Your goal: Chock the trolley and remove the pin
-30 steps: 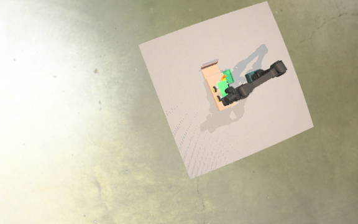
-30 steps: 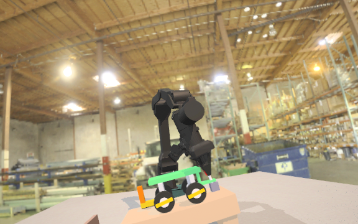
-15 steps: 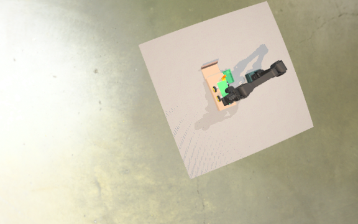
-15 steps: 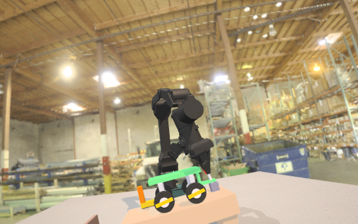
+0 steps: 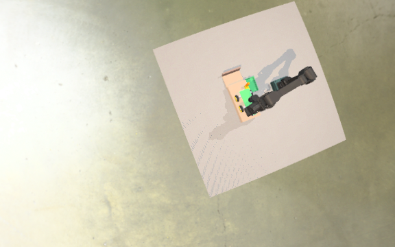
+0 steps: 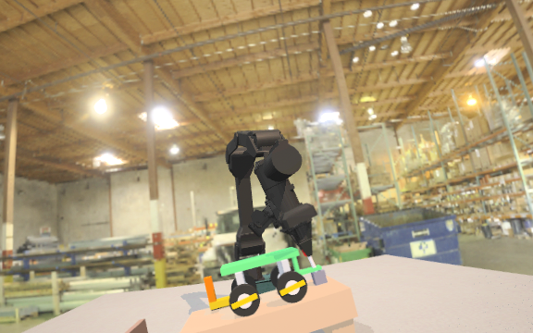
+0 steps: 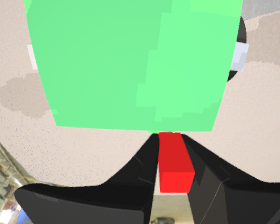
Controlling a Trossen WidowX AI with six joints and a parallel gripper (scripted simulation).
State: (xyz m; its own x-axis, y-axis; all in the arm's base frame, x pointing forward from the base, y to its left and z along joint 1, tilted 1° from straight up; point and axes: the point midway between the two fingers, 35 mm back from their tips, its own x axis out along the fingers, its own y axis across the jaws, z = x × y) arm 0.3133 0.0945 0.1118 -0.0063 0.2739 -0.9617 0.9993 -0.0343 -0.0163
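Right now my gripper tip is 11 cm past the green tray, 20 cm to the left of it and 15 cm above it. Round my gripper tip: peach ramp: 2 cm ahead, 10 cm to the right, 10 cm below; then stop pin: right at my gripper tip.
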